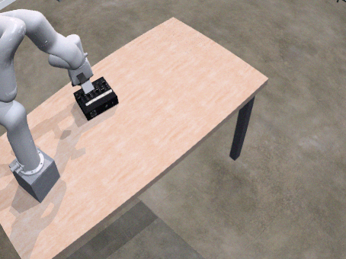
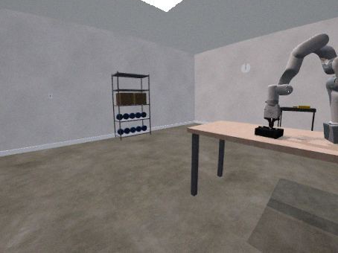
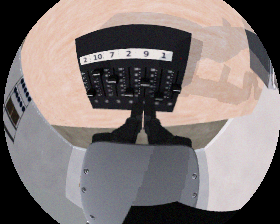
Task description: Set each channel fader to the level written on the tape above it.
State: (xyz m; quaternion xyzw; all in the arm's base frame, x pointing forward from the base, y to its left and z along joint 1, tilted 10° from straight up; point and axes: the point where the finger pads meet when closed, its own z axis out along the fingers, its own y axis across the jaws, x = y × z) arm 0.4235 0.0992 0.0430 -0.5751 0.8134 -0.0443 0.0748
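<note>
Right now my hand is 40 mm to the left of the fader cap, 30 mm short of it and 30 mm above it.
</note>
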